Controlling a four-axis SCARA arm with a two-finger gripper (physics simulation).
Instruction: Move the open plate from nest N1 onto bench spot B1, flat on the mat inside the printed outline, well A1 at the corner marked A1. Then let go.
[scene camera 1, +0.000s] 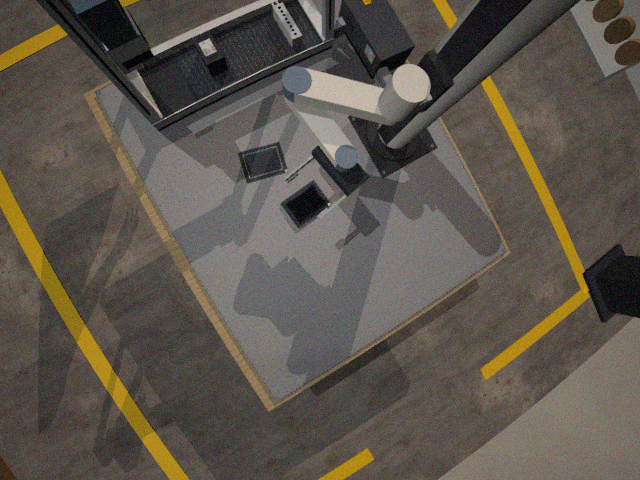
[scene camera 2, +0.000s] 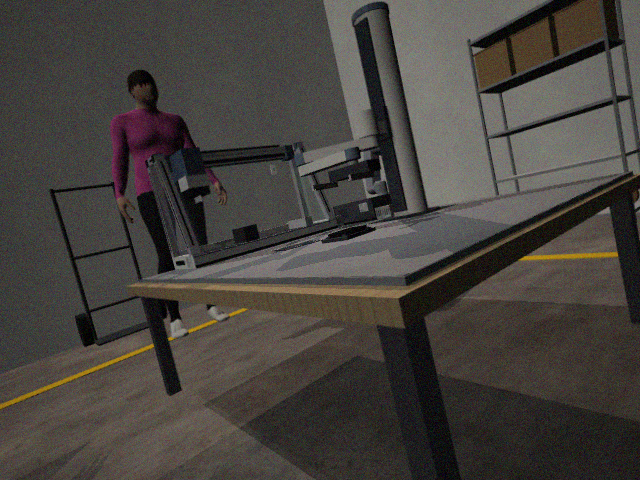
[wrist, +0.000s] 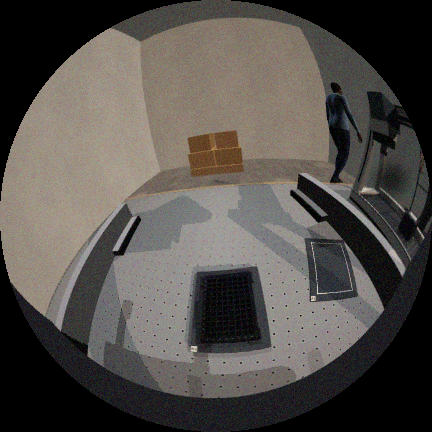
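Seen in the pictures: gripper, fingertip midpoint: (scene camera 1: 301, 199) (scene camera 2: 330, 183) (wrist: 212, 194); arm's base, link origin: (scene camera 1: 392, 133).
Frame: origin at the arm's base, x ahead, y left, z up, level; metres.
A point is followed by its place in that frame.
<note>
The black open plate (scene camera 1: 306, 204) @[x 0.490, y 0.092, z 0.038 m] (wrist: 230, 307) @[x 0.488, y 0.084, z 0.029 m] (scene camera 2: 349, 233) lies in nest N1 (wrist: 263, 320) @[x 0.462, y 0.031, z 0.025 m], whose grey rim shows around it. A small pale tag is at one corner of the nest. Bench spot B1 (scene camera 1: 262, 161) @[x 0.555, y -0.146, z 0.015 m] (wrist: 331, 270) @[x 0.540, y -0.134, z 0.015 m] is a dark mat with a thin white printed outline and a small tag at one corner, beside the nest; no plate is on it. My gripper (scene camera 1: 310, 192) @[x 0.518, y 0.087, z 0.210 m] (wrist: 212, 194) @[x 0.518, y 0.087, z 0.210 m] is wide open and empty, above the bench near the nest. Its fingers point over the nest and past it, one on each side of the plate in the wrist view. The lettering is too small to read.
A gantry machine with a dark deck (scene camera 1: 242, 51) @[x 0.411, y -0.559, z 0.062 m] stands at the bench edge beyond B1, with a small block (scene camera 1: 211, 55) @[x 0.532, y -0.541, z 0.132 m] on it. A dark box (scene camera 1: 377, 36) @[x -0.077, y -0.346, z 0.128 m] stands near the arm's column (scene camera 2: 395, 108) @[x 0.041, y 0.062, z 0.469 m]. A person (scene camera 2: 149, 144) stands behind the gantry; another (wrist: 340, 130) shows in the wrist view.
</note>
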